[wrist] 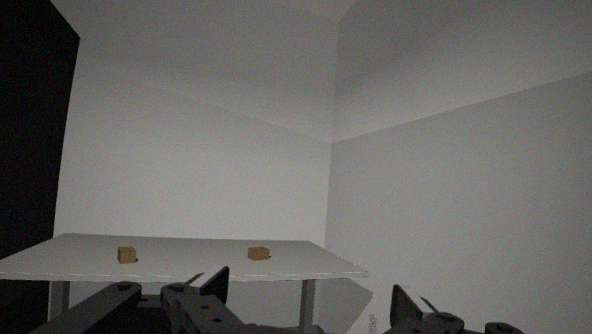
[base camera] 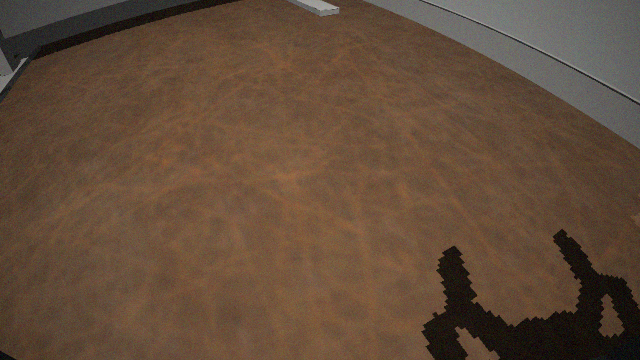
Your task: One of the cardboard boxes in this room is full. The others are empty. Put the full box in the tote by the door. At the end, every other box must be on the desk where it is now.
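Places are measured from the arm's base along level axes (x ahead, y left, z up), in metres.
Pixels of known places: gripper, fingertip midpoint: (wrist: 308,294).
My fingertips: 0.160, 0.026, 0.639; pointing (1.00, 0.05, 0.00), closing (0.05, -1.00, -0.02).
Observation:
Behind a point stands the place of what it marks, as x, y, z.
Two small cardboard boxes stand apart on the white desk (wrist: 190,267) {1.171, 0.571, 0.324} in the wrist view. One box (wrist: 126,255) {1.098, 0.827, 0.357} is on the desk's left part, the other box (wrist: 258,253) {1.422, 0.339, 0.357} on its right part. Whether either is full cannot be seen. My gripper (wrist: 308,294) {0.160, 0.027, 0.639} is open at the bottom of the wrist view, its two fingers wide apart with no object between them, and the desk stands well beyond it. The tote by the door does not show in either view.
In the base camera view, the shadow of the gripper and arm falls on the brown floor (base camera: 280,175) {0.499, 0.055, -0.397}. A white foot or post end (base camera: 325,10) {1.377, -0.042, -0.375} is at the top. A grey wall (base camera: 565,35) {0.812, -0.609, -0.248} runs along the right. In the wrist view a dark panel (wrist: 30,125) {1.103, 1.437, 0.885} stands at the left.

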